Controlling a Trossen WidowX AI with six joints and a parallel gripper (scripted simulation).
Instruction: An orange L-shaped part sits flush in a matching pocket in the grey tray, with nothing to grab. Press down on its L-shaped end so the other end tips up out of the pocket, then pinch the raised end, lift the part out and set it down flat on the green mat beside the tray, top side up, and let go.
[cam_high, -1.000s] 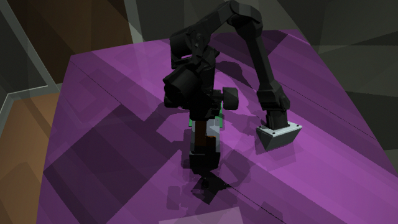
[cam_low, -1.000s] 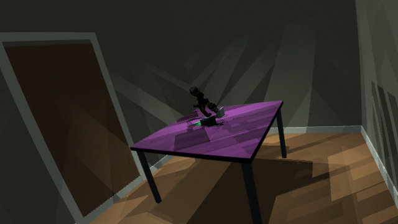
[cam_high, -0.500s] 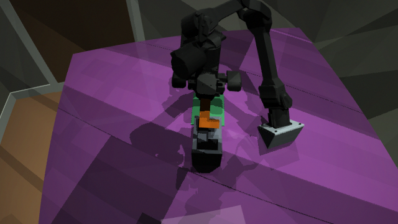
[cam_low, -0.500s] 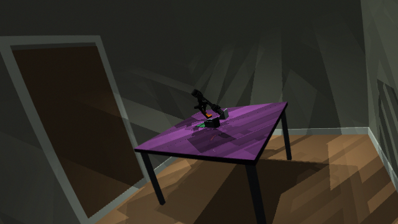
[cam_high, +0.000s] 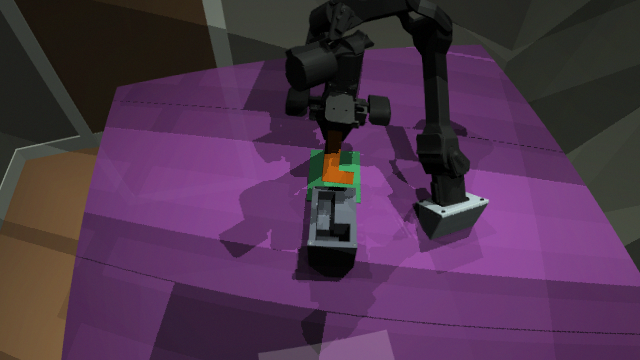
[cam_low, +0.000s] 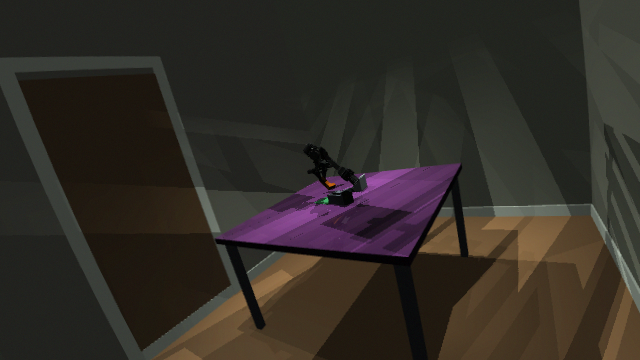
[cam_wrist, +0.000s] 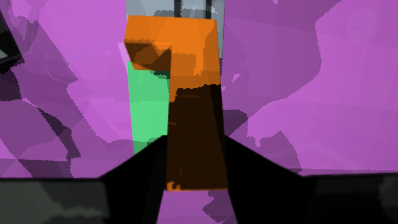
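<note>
Right now the green mat is 10 mm behind my gripper tip, 30 mm to the right of it and 170 mm below it. From my gripper tip the other things lie so: orange L-shaped part: 40 mm to the left, 30 mm below.
</note>
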